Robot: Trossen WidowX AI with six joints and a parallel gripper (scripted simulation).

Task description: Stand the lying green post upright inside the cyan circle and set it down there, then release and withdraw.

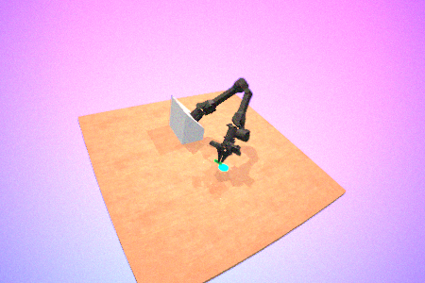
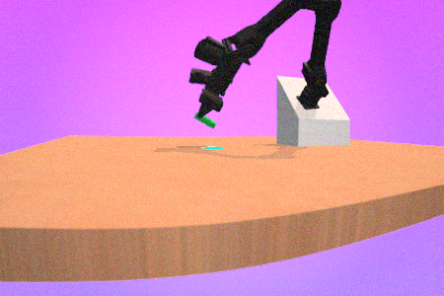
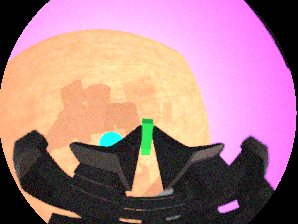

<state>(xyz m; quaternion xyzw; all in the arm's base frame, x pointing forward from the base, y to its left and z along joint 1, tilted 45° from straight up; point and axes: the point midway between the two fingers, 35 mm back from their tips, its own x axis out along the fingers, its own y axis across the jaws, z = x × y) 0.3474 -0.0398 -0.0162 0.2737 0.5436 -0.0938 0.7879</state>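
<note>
The cyan circle lies 20 mm behind my gripper tip, 60 mm to the left of it and 90 mm below it. Also, from my gripper tip: green post 20 mm behind, 10 mm below.
</note>
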